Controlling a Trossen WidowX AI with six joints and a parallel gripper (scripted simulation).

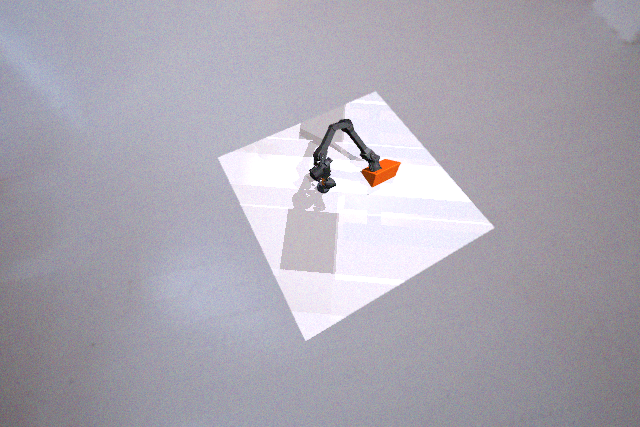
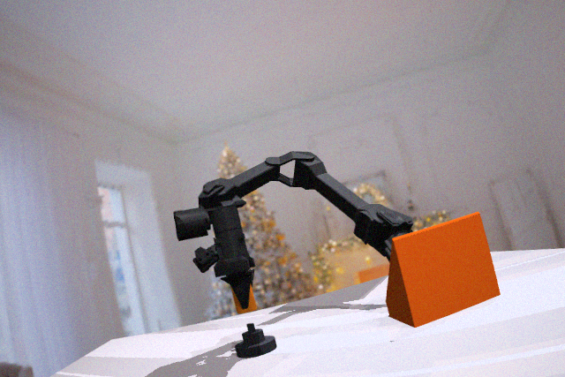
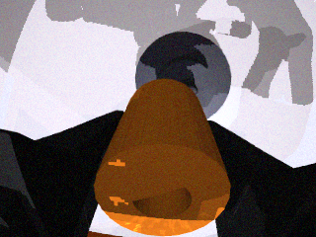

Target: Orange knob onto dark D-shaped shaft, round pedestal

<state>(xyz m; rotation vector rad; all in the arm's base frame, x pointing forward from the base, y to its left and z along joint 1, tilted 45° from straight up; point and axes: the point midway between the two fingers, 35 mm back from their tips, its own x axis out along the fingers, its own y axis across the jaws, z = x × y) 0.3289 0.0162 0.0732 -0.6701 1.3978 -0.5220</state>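
My gripper tip is now 7 cm above the dark pedestal and 1 cm to the left of it. From my gripper tip the other things lie so: orange knob 2 cm above.
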